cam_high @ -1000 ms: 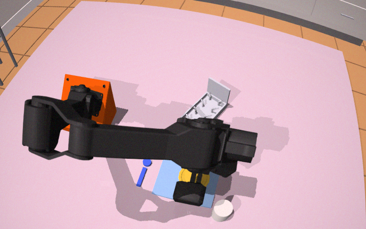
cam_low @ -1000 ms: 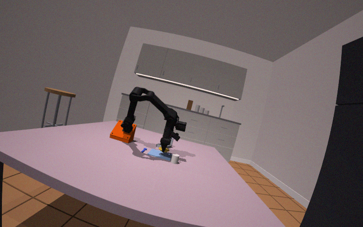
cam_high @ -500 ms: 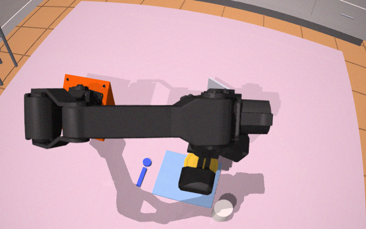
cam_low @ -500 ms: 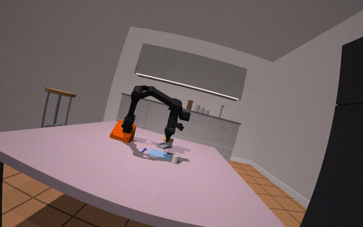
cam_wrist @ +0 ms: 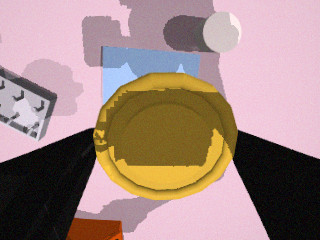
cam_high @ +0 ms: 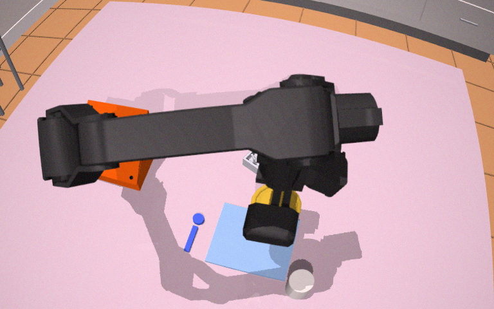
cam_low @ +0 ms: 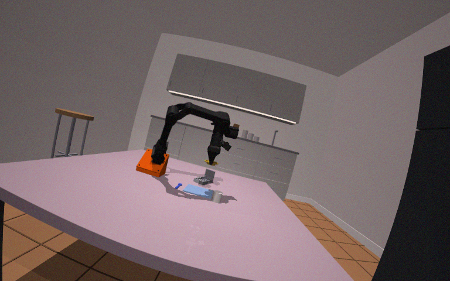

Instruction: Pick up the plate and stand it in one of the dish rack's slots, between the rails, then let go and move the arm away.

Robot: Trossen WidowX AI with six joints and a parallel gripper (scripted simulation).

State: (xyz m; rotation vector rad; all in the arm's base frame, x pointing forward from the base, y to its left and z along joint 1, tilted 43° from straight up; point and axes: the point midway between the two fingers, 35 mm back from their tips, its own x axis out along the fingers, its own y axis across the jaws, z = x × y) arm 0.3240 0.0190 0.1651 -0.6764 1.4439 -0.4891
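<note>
The grey dish rack lies 220 mm to the left of my gripper tip, 140 mm below it and 40 mm behind it. The rest, counted from my gripper tip: yellow plate: 10 mm above; then white cup: 140 mm below, 80 mm ahead, 60 mm to the right; then light blue mat: 160 mm below, 30 mm behind, 10 mm to the left.
</note>
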